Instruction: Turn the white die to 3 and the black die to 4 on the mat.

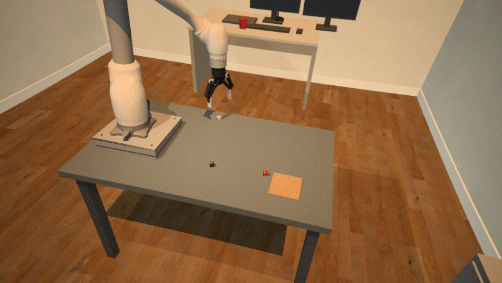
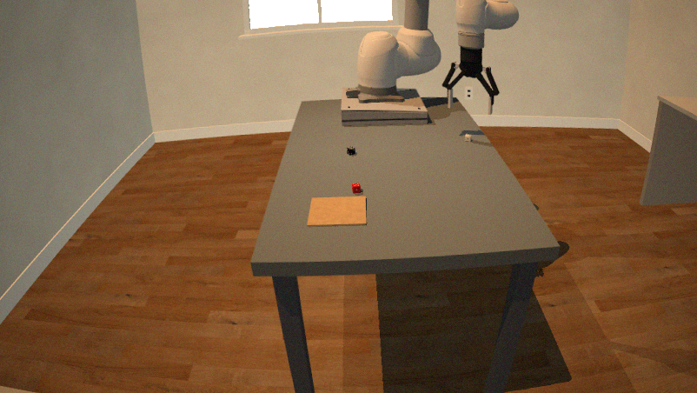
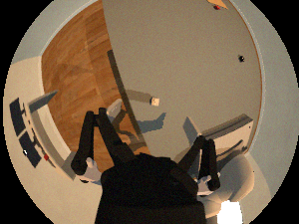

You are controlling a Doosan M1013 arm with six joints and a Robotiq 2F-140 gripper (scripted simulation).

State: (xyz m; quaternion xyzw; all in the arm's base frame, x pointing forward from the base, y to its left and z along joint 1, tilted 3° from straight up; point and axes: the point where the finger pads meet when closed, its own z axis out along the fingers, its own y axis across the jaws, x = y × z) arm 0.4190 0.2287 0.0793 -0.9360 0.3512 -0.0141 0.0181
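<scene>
My gripper is now 11 cm above the white die. From my hand the other things lie so: orange mat (52 cm to the right, 38 cm ahead, 12 cm below); black die (42 cm to the right, 11 cm below, 2 cm ahead); red die (45 cm to the right, 29 cm ahead, 11 cm below).
</scene>
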